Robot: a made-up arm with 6 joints. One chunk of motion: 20 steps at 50 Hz.
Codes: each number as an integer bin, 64 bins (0 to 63) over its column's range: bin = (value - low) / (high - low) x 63, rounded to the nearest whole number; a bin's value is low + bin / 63 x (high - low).
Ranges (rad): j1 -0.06..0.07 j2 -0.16..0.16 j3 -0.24..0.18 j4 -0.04..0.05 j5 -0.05..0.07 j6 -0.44..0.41
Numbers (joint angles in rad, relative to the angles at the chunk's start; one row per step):
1: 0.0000 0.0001 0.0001 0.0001 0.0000 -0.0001
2: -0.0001 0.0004 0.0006 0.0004 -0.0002 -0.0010
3: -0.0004 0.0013 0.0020 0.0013 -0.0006 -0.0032
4: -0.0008 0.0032 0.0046 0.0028 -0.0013 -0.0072
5: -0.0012 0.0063 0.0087 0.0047 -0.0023 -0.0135
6: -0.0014 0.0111 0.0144 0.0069 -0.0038 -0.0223
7: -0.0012 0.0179 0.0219 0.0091 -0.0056 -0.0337
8: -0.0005 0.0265 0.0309 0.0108 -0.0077 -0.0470
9: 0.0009 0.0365 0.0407 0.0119 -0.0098 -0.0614
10: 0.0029 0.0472 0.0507 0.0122 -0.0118 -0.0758
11: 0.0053 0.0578 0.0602 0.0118 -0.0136 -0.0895
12: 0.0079 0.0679 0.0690 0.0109 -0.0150 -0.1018
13: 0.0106 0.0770 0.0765 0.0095 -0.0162 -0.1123
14: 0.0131 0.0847 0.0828 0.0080 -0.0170 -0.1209
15: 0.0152 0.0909 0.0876 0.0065 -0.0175 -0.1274
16: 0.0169 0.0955 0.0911 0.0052 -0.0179 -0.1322
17: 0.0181 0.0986 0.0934 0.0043 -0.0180 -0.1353
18: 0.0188 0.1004 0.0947 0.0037 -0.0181 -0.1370
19: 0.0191 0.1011 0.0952 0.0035 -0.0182 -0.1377
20: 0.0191 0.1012 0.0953 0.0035 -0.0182 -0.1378
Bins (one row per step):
1: 29 32 36 28 26 33
2: 29 32 36 28 26 33
3: 29 32 36 29 26 32
4: 29 32 37 30 26 32
5: 28 33 37 31 25 32
6: 28 34 38 33 24 31
7: 28 35 39 34 23 30
8: 29 37 41 36 22 29
9: 30 39 42 36 21 28
10: 30 41 44 37 20 27
11: 32 43 45 36 19 26
12: 33 45 46 36 18 25
13: 34 47 47 35 18 24
14: 35 48 48 34 17 24
15: 36 49 49 33 17 23
16: 37 50 50 32 17 23
17: 38 51 50 31 17 23
18: 38 51 50 31 17 22
19: 38 51 50 30 17 22
20: 38 51 50 30 17 22

